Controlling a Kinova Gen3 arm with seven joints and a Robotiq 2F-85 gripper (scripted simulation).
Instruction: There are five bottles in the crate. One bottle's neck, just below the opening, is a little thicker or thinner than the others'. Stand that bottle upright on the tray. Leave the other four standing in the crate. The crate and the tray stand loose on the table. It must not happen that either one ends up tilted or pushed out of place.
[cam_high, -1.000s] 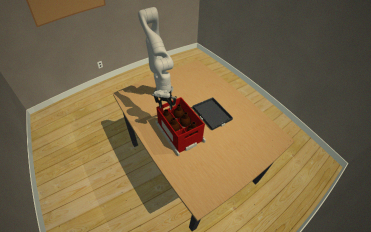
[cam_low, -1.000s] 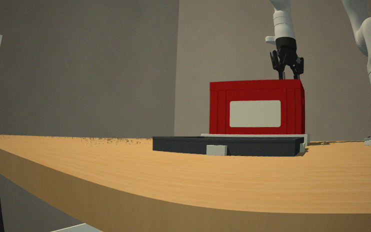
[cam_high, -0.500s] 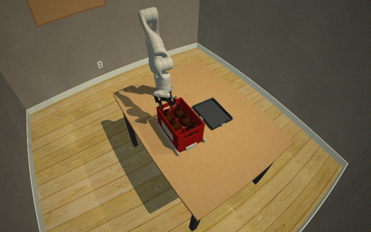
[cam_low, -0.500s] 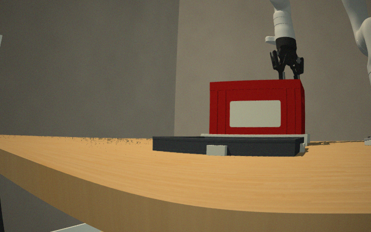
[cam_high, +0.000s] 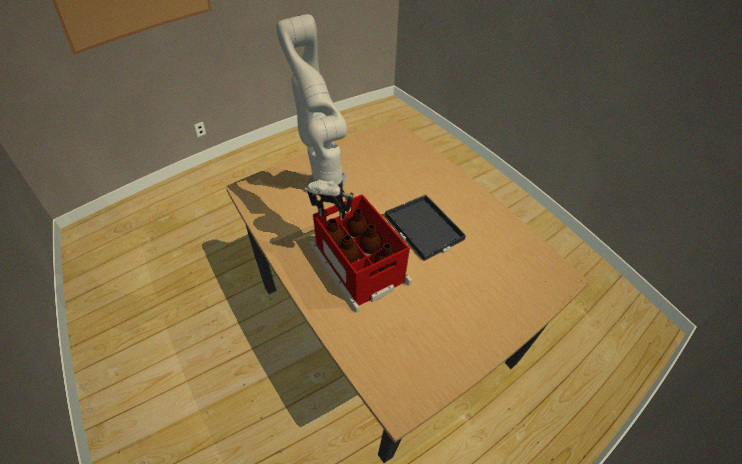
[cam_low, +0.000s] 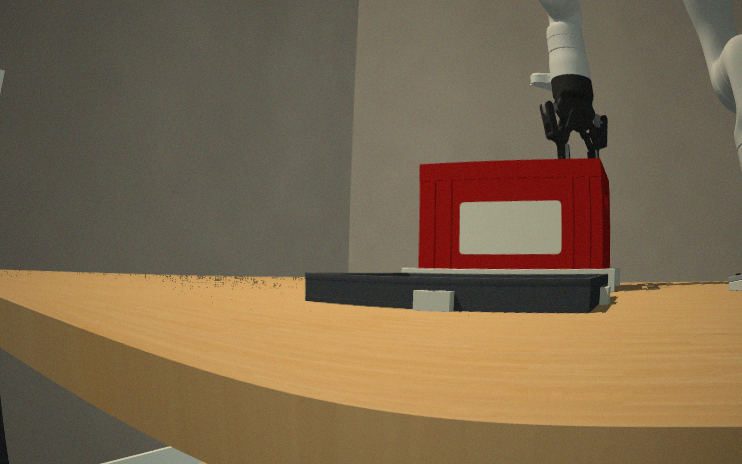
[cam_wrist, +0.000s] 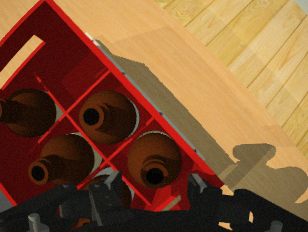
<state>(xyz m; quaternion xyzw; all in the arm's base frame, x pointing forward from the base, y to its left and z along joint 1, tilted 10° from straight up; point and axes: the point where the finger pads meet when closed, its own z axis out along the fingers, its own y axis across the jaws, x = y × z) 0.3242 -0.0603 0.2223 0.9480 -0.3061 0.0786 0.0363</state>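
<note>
Now: the red crate 8 cm ahead of my hand, 6 cm to the left of it and 12 cm below it. The rest, counted from my hand: dark grey tray: 1 cm ahead, 35 cm to the left, 19 cm below; then glass bottle: 16 cm ahead, 12 cm to the left, 11 cm below.
</note>
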